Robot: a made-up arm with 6 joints. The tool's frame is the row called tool.
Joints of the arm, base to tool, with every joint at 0 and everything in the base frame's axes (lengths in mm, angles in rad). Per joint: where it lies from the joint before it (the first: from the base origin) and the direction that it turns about. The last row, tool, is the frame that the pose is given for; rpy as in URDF.
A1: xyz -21 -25 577 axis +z
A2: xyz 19 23 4 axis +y
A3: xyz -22 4 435 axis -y
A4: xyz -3 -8 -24 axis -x
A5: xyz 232 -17 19 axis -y
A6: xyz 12 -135 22 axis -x
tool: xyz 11 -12 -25 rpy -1.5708 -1.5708 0
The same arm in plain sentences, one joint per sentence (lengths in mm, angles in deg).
The arm has six revolute joints in a row. What follows holds with every joint at zero, and every direction is one of the base frame's. Joint 1 lies 21 mm along -x and 25 mm along -y and 577 mm along +z from the base frame's origin and turns about +z. Joint 2 lies 19 mm along +x and 23 mm along +y and 4 mm along +z from joint 1 and turns about +y. Joint 3 lies 22 mm along -x and 4 mm along +y and 435 mm along +z from joint 2 and turns about -y. Joint 4 lies 3 mm along -x and 8 mm along -y and 24 mm along -z from joint 3 and turns about -x. Joint 5 lies 232 mm along +x and 17 mm along -y and 19 mm along +z from joint 4 and turns about -y. Joint 6 lies 12 mm along +x and 135 mm along -y and 22 mm along +z from joint 5 and turns about -x. The tool frame, which is the frame that the pose is given for, lies 11 mm along +x and 12 mm along -y and 25 mm along -z from joint 6; its axes are the base frame's turned by roll -90, pitch -90 and yaw 0 deg (as in URDF: about the fixed x, then y, then z).
